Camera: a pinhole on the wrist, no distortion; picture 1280 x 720 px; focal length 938.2 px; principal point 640.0 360.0 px. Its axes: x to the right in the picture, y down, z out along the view. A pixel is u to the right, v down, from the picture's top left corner.
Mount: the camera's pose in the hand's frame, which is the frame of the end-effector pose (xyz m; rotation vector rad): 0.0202 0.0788 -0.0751 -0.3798 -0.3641 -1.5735
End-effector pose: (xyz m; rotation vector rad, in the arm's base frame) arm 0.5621 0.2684 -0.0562 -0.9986 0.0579 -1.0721
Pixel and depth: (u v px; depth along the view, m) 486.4 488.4 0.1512
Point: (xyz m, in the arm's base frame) 0.7272 0.2844 -0.1287
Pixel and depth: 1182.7 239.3 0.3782
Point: 0.7632 0.5313 0.1023
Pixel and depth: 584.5 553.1 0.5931
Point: 1.1179 0.4772 -0.0027
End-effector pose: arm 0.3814 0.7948 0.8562 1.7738 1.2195 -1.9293
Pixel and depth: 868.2 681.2 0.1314
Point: 0.4000 0.7107 0.7469
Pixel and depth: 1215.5 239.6 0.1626
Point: 0.3445 0.6732 0.8205
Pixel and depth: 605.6 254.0 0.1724
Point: 0.4379 0.6417 0.7799
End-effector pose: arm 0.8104 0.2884 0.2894 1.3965 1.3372 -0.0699
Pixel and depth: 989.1 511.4 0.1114
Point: 0.9155 0.3098 0.3066
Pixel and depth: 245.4 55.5 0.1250
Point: 0.9428 0.3227 0.4140
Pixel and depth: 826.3 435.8 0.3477
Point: 1.1149 0.1845 0.2713
